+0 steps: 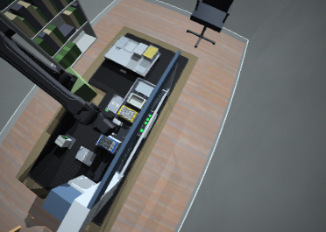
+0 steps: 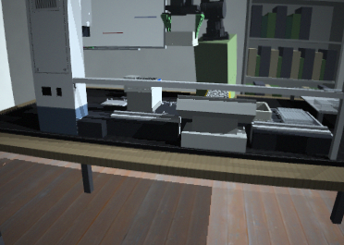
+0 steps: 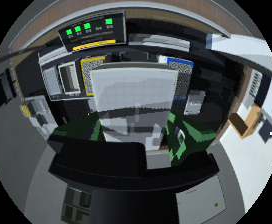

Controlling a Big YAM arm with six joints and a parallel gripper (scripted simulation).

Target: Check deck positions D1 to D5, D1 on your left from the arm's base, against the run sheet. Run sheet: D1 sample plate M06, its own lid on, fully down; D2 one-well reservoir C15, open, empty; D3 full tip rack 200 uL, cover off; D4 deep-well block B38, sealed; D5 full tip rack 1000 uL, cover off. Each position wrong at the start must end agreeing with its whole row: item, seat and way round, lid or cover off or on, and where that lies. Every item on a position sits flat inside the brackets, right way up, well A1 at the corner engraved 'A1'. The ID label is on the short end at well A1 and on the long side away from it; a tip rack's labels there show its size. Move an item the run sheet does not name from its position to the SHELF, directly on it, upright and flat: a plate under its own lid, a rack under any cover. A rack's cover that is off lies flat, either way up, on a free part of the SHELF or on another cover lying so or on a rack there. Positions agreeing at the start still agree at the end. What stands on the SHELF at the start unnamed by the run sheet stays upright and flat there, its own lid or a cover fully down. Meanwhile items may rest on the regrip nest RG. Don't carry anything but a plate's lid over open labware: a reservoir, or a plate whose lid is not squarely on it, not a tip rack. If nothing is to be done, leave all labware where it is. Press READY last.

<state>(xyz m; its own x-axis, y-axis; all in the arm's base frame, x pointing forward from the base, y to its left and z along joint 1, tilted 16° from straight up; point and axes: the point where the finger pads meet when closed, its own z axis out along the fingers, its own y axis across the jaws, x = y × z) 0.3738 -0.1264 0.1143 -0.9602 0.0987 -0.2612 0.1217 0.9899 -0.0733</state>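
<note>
My hand is 10 mm above the sealed block. The rest, counted from my hand: blue gantry beam: 220 mm above, 200 mm ahead, 60 mm to the left; then blue tip rack: 180 mm below, 130 mm to the right, 20 mm behind; then yellow tip rack: 200 mm below, 120 mm to the left, 10 mm ahead.
</note>
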